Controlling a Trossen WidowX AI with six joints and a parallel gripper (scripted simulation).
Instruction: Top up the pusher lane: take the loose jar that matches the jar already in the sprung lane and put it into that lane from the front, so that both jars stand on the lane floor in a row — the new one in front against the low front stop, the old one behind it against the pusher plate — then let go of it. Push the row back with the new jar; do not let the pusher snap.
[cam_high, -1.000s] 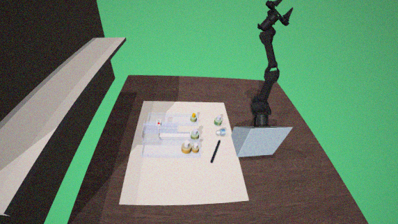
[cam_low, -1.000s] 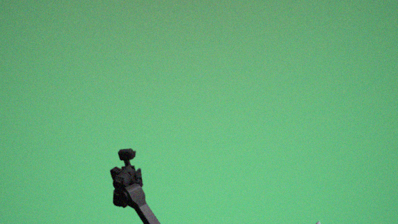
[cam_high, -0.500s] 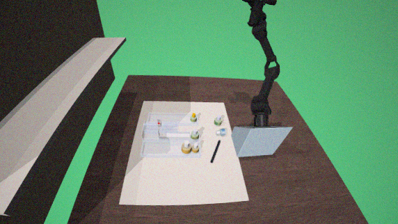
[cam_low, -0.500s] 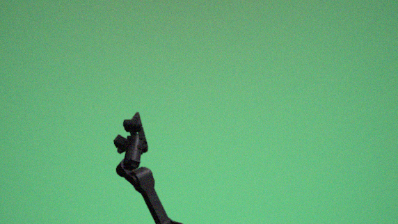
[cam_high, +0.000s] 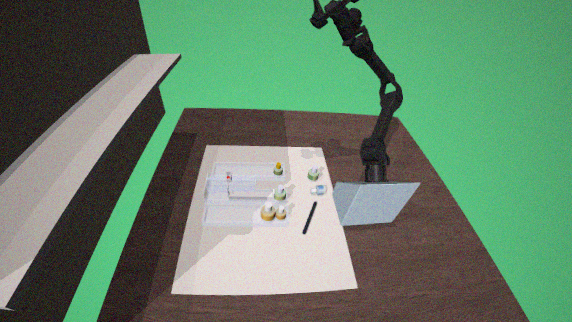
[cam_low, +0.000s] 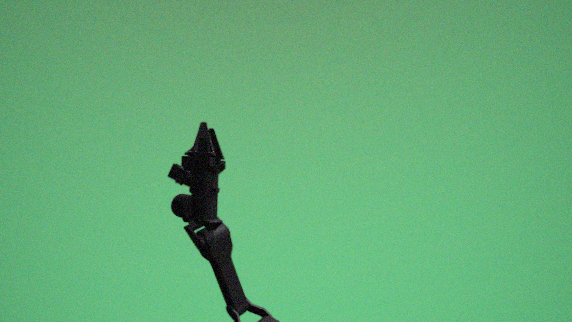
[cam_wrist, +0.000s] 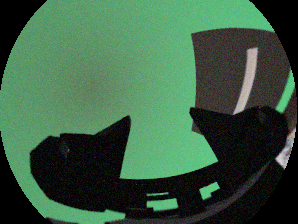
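The black stick lies 66 cm below my gripper tip, 39 cm to the left of it and 1 cm ahead of it. The rest, counted from my gripper tip: lane rack (64 cm below, 28 cm to the left, 26 cm ahead); red mark (59 cm below, 30 cm ahead, 26 cm to the left).
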